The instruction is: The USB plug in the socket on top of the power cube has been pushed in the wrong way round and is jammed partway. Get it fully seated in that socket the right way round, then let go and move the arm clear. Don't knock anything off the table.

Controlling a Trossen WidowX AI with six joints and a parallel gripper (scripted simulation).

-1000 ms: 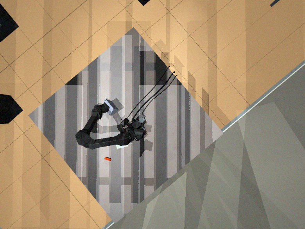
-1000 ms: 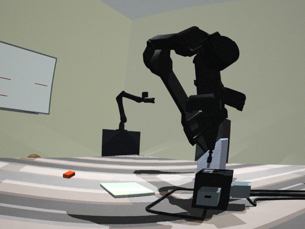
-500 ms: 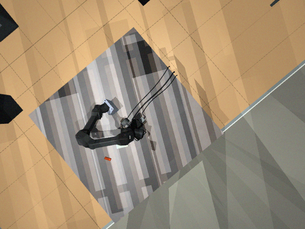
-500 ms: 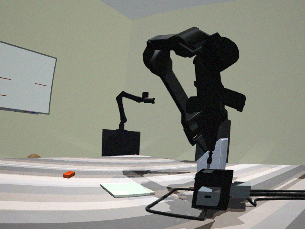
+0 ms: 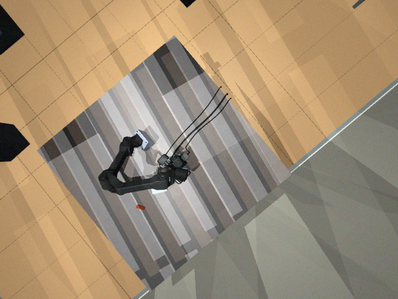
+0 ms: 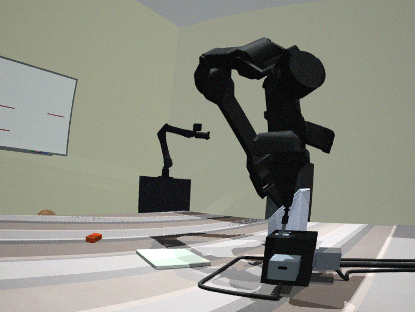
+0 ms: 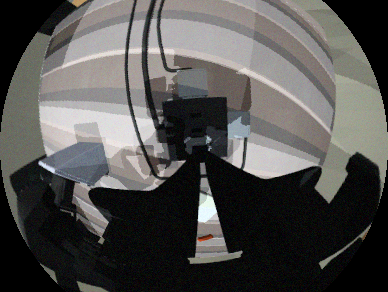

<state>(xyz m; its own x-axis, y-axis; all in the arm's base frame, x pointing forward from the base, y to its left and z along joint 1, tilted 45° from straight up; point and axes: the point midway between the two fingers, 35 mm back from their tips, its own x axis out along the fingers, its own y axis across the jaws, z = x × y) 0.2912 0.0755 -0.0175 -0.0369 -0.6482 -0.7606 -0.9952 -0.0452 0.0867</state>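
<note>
My gripper tip is 20 mm above the USB plug. The rest, counted from my gripper tip: pale flat pad (10 mm ahead, 200 mm to the right, 120 mm below); orange block (50 mm ahead, 400 mm to the right, 110 mm below).
</note>
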